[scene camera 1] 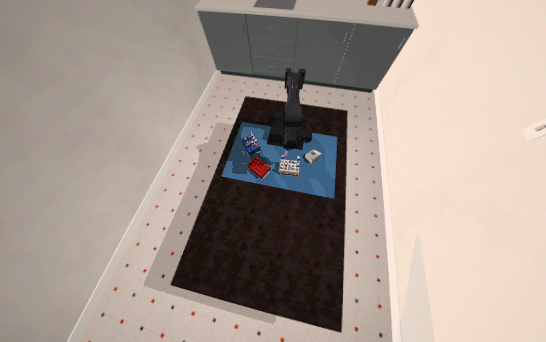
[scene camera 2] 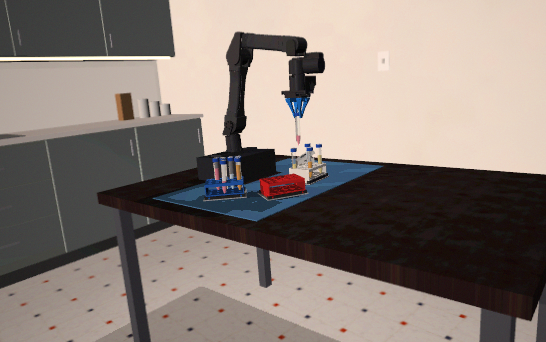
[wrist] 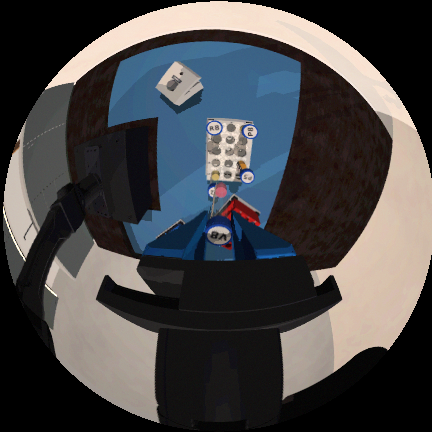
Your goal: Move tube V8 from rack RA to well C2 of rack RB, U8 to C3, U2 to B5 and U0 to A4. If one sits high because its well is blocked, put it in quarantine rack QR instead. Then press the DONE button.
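Frame: origin at the arm's base, x ahead, y left, z up, level; millimetres.
Where they show: gripper, fingertip midpoint: (scene camera 2: 298, 118) (wrist: 218, 216); arm's base, origin of the base link: (scene camera 2: 234, 153) (wrist: 96, 182).
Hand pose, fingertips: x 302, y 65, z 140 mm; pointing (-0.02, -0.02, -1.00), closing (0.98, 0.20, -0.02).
Note:
Things, the pixels of their centre, and the offset from my fingertips. "spot": a spot on its surface instead. Level surfaces: height alone.
- tube V8, body centre: (wrist: 220, 200) (scene camera 2: 298, 129) dx +2, dy -7, dz -39 mm
- white rack, body centre: (wrist: 228, 149) (scene camera 2: 308, 172) (scene camera 1: 289, 167) dx +11, dy +26, dz -206 mm
- P8, body centre: (wrist: 244, 129) (scene camera 2: 319, 159) dx +27, dy +78, dz -166 mm
- P5, surface spot: (wrist: 247, 176) spot: dx +42, dy +7, dz -106 mm
- blue rack, body centre: (scene camera 2: 225, 187) (scene camera 1: 251, 144) dx -91, dy -292, dz -206 mm
- red rack, body centre: (wrist: 231, 225) (scene camera 2: 282, 185) (scene camera 1: 259, 167) dx +68, dy -175, dz -206 mm
- pale box with a button, body centre: (wrist: 177, 83) (scene camera 2: 305, 159) (scene camera 1: 313, 155) dx -122, dy +165, dz -194 mm
- blue mat, its level: dz -234 mm
- dark table, its level: dz -237 mm
My gripper (scene camera 2: 298, 115) (wrist: 218, 216) is shut on tube V8 (scene camera 2: 298, 132) (wrist: 218, 236) by its blue cap. The tube hangs nearly upright, its pink tip above the near-left part of the white rack (scene camera 1: 289, 172) (scene camera 2: 298, 174) (wrist: 222, 156), clear of it. That rack holds tubes R8 (wrist: 214, 128), P8 (wrist: 249, 131), P5 (wrist: 247, 176) and one with its cap partly hidden behind V8. The blue rack (scene camera 1: 251, 146) (scene camera 2: 212, 189) holds several upright capped tubes; their labels are unreadable now. The red rack (scene camera 1: 259, 167) (scene camera 2: 282, 187) (wrist: 245, 211) shows no tubes. Rack names are unreadable.
A pale box with a button (scene camera 1: 313, 156) (wrist: 179, 85) stands beyond the white rack in the wrist view. The black arm base (scene camera 2: 235, 165) (wrist: 117, 172) stands beside the racks. The racks and box are on a blue mat (scene camera 1: 320, 180) on the dark table (scene camera 1: 270, 240).

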